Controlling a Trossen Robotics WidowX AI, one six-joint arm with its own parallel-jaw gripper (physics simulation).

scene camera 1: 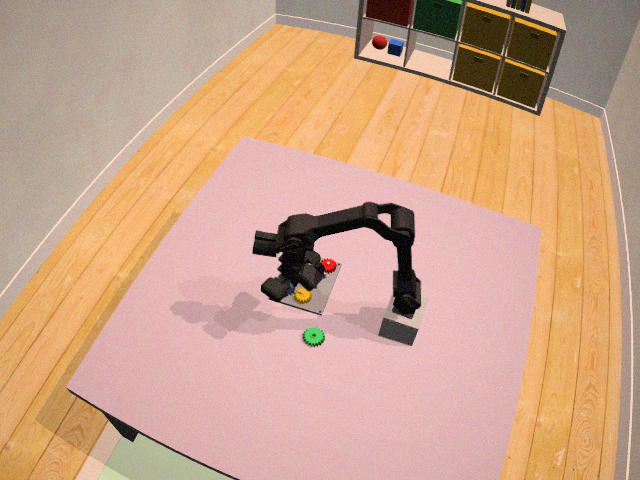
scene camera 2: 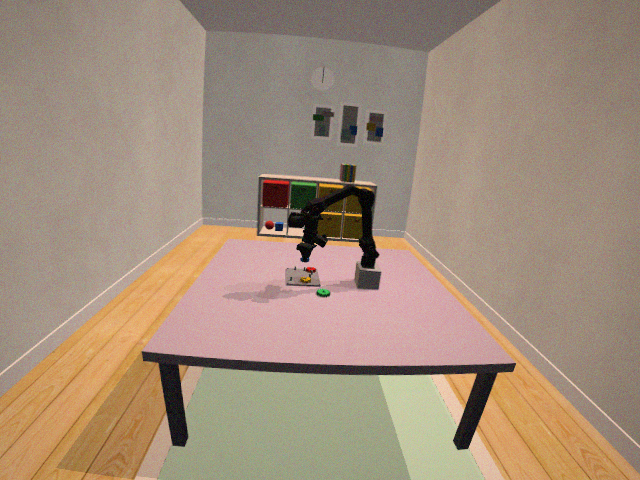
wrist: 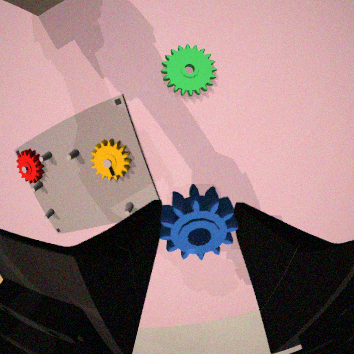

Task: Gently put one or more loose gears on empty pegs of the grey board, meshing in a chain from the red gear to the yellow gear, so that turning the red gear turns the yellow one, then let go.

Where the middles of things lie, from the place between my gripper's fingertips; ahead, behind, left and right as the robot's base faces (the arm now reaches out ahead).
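Labels:
Counting from my hand, I find the grey board (scene camera 1: 320, 296) 10 mm ahead, 160 mm to the right and 150 mm below. The blue gear (wrist: 196, 224) is 10 mm ahead of my hand and 10 mm above it; going by their middles, it is the nearest to my hand of the things named here. As for the green gear (wrist: 187, 56), it sits 90 mm behind my hand, 20 mm to the left of it and 140 mm below it, while the yellow gear (wrist: 105, 150) is 90 mm to the right of my hand and 130 mm below it.

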